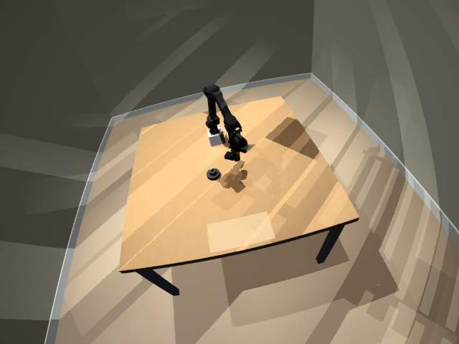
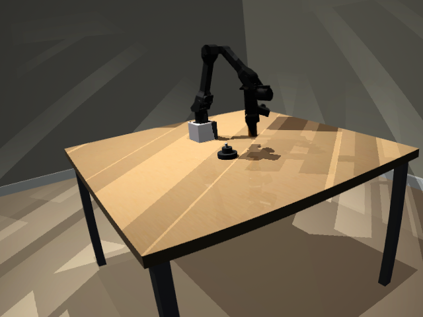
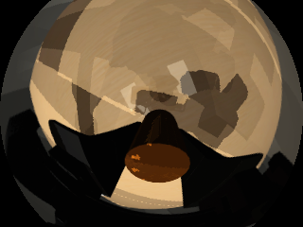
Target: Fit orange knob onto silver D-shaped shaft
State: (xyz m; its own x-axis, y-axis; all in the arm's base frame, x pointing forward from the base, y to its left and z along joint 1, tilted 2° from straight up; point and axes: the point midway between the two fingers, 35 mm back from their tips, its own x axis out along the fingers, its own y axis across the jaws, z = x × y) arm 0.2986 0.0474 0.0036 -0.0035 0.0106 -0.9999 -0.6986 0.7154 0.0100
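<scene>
The round pedestal lies 170 mm to the right of my gripper tip, 30 mm below it and 10 mm ahead of it. Round my gripper tip: orange knob 30 mm above.
</scene>
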